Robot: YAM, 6 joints.
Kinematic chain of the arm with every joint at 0, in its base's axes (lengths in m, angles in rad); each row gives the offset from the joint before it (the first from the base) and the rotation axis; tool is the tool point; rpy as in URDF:
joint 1: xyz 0 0 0.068 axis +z
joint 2: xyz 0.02 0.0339 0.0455 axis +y
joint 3: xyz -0.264 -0.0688 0 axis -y
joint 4: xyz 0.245 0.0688 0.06 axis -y
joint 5: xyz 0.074 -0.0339 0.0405 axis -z
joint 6: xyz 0.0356 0 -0.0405 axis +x
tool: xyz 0 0 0 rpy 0 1.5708 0
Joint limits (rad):
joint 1: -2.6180..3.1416
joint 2: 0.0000..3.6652
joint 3: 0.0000..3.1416
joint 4: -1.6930..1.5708
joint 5: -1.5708..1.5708
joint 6: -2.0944..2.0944
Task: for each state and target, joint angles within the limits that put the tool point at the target. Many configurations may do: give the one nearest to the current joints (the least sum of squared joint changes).
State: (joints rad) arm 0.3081 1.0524 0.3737 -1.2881 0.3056 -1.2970
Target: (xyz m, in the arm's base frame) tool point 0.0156 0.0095 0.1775
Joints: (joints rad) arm 0.4884 0.5255 0.4397 -1.6930 -0.0300 -1.2970
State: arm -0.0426 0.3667 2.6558 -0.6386 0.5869 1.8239
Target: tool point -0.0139 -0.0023 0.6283
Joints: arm -0.2015 0.9515 2.1939 -0.7817 0.1419 1.8239
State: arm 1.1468 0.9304 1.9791 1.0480 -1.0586 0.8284
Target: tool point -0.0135 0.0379 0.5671
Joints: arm 1.0120 0.8185 1.3197 1.0769 -1.0885 0.8284
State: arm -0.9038 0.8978 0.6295 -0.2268 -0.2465 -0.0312
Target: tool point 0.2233 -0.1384 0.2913
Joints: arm -0.5916 1.1517 0.8395 -0.1184 -0.2748 -0.0312
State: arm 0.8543 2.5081 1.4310 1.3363 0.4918 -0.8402
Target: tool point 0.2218 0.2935 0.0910
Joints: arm 0.9740 2.1982 0.7437 1.4560 0.5471 -0.8402
